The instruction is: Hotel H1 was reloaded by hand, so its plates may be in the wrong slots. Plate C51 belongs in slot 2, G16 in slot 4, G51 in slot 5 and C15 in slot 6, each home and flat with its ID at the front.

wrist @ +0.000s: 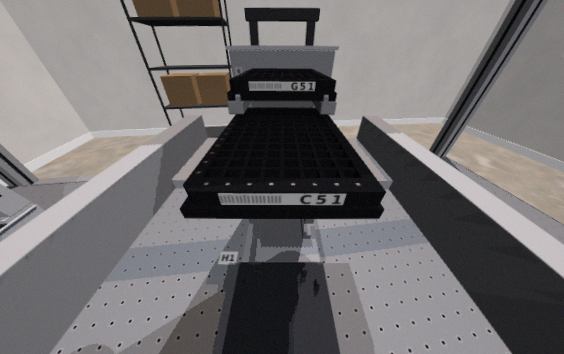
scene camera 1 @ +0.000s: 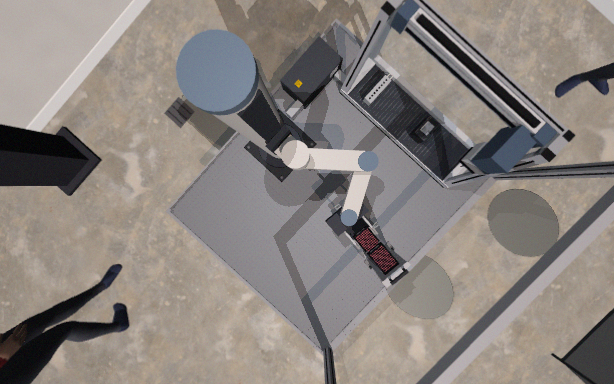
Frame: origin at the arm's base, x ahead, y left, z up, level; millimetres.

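Seen in the pictures: gripper, fingertip midpoint: (wrist: 282, 130) (scene camera 1: 368, 241).
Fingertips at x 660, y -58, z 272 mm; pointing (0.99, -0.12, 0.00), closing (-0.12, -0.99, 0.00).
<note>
Pixels of each thing's top centre, then the offset from my fingertips to it. "spot": a spot on its surface instead. Level surfaces: height alone.
- Plate C51, middle of its top: (wrist: 282, 131) (scene camera 1: 368, 242) dx +6, dy -1, dz -3 mm
- Plate G51, middle of its top: (wrist: 282, 72) (scene camera 1: 383, 259) dx +100, dy -12, dz +25 mm
- H1 label, surface spot: (wrist: 228, 258) spot: dx +55, dy +92, dz -259 mm
- perforated deck, its level: dz -259 mm
- dark box, surface spot: (scene camera 1: 312, 70) spot: dx -772, dy +456, dz -144 mm
My gripper (scene camera 1: 367, 239) (wrist: 282, 130) is shut on plate C51, with one finger along each side. Plate C51 (scene camera 1: 365, 242) (wrist: 285, 165) is black, looks level, and has its ID facing the wrist camera. It is held in front of hotel H1 (scene camera 1: 397, 274) (wrist: 328, 60). Plate G51 (scene camera 1: 383, 258) (wrist: 282, 86) rests on the hotel's brackets, ID to the front, beyond and higher than C51 in the wrist view; its slot number cannot be told for sure. From above, both plates show pink wells. G16 and C15 do not show; the hotel's lower slots are hidden behind C51.
An H1 label (wrist: 228, 258) lies on the perforated deck (scene camera 1: 240, 200) (wrist: 165, 235). A dark box (scene camera 1: 312, 70) and a gantry-framed machine (scene camera 1: 480, 75) stand at the deck's far side. A rack with cartons (wrist: 196, 90) stands beyond. A person's legs (scene camera 1: 65, 320) show at lower left.
</note>
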